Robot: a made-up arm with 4 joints. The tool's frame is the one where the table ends. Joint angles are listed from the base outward.
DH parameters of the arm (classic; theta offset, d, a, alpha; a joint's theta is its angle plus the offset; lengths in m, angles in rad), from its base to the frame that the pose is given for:
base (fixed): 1.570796 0.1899 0 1.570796
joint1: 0 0.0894 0.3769 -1.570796
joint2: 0 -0.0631 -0.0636 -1.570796
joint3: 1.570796 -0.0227 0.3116 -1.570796
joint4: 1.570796 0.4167 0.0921 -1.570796
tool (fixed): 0 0.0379 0 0
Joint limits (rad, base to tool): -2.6..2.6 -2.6..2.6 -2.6..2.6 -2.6..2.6
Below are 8 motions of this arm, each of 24 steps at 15 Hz.
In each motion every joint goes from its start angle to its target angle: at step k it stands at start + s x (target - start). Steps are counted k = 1, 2, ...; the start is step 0. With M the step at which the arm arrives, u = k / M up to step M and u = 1 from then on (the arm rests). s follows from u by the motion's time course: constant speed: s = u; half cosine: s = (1 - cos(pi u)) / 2; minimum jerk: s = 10 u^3 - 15 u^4 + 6 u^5.
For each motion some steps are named. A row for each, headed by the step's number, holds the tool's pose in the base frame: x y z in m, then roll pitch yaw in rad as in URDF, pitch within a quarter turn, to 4 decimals.
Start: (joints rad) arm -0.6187 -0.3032 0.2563 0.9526
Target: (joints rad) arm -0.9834 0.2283 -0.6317 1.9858
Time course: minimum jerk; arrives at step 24
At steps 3, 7, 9, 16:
3: -0.0198 -0.2079 0.1287 -1.2688 -0.6878 0.6837
7: 0.0075 -0.2334 0.0904 -1.3068 -0.7613 0.8864
9: 0.0308 -0.2553 0.0541 -1.3519 -0.8290 1.0683
16: 0.0968 -0.3325 -0.1138 -1.7633 -1.1054 1.9029

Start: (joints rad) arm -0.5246 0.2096 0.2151 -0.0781
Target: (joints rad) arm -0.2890 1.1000 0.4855 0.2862
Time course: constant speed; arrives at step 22
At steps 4, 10, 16, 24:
4: 0.3919 -0.1746 0.0335 -0.7190 0.1779 0.3245
10: 0.4943 -0.0751 0.0311 -0.6745 0.1679 0.6289
16: 0.5735 0.0464 0.0320 -0.6272 0.1143 0.9387
24: 0.6237 0.1831 0.0425 -0.5965 0.0214 1.2474

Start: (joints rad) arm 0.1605 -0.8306 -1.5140 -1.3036
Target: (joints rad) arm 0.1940 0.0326 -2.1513 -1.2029
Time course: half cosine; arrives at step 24
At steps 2, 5, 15, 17, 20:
2: 0.3705 0.5994 -0.2165 1.7010 -0.0311 0.4867
5: 0.3745 0.6334 -0.1880 1.7134 -0.0943 0.5445
15: 0.2802 0.8367 0.0352 1.8211 -0.5109 0.9260
17: 0.2416 0.8615 0.0809 1.8481 -0.5868 0.9960
20: 0.1922 0.8815 0.1328 1.8823 -0.6710 1.0737

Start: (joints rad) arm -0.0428 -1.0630 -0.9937 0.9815
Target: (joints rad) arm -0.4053 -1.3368 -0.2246 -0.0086
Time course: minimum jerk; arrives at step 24
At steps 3, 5, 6, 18, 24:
3: 0.0080 0.2559 -0.3518 1.2277 -0.5200 -1.9539
5: -0.0055 0.2358 -0.3538 1.1809 -0.5471 -1.9066
6: -0.0165 0.2199 -0.3548 1.1404 -0.5664 -1.8677
18: -0.2505 0.0009 -0.2830 0.2129 -0.4465 -1.3117
24: -0.2815 -0.0106 -0.2664 0.1250 -0.3851 -1.3159

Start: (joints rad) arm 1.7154 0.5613 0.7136 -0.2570
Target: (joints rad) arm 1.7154 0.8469 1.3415 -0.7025
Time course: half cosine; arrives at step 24
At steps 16, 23, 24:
16: 0.5447 -0.2081 0.2448 0.4244 -0.2431 0.1835
23: 0.5358 -0.2810 0.2888 0.3002 -0.1767 0.1265
24: 0.5355 -0.2822 0.2896 0.2982 -0.1755 0.1252

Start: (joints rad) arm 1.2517 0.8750 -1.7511 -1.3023
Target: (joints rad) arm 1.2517 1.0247 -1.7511 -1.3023
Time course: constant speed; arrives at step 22
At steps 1, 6, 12, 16, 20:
1: -0.1624 0.6000 0.7212 0.3588 -0.9636 2.9845
6: -0.1730 0.5973 0.7129 0.3507 -0.9317 3.0019
12: -0.1853 0.5938 0.7025 0.3424 -0.8933 3.0212
16: -0.1933 0.5914 0.6953 0.3378 -0.8676 3.0333
20: -0.2010 0.5890 0.6879 0.3338 -0.8419 3.0449

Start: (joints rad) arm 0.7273 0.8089 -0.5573 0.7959
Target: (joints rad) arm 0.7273 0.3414 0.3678 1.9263
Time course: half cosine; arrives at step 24
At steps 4, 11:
4: 0.3567 0.4355 -0.0273 1.6728 -0.6826 -0.4027
11: 0.3512 0.2393 -0.0489 1.8397 -0.8232 -1.0901

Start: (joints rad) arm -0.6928 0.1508 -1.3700 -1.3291
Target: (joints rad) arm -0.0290 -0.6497 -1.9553 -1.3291
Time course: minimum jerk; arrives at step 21
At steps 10, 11, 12, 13, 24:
10: 0.2444 0.4808 -0.4980 1.4110 0.2859 1.0950
11: 0.2730 0.5346 -0.4495 1.4319 0.1719 1.0375
12: 0.3025 0.5803 -0.3963 1.4584 0.0623 0.9784
13: 0.3312 0.6164 -0.3415 1.4889 -0.0386 0.9189
24: 0.4302 0.6816 -0.1324 1.6429 -0.3549 0.6699

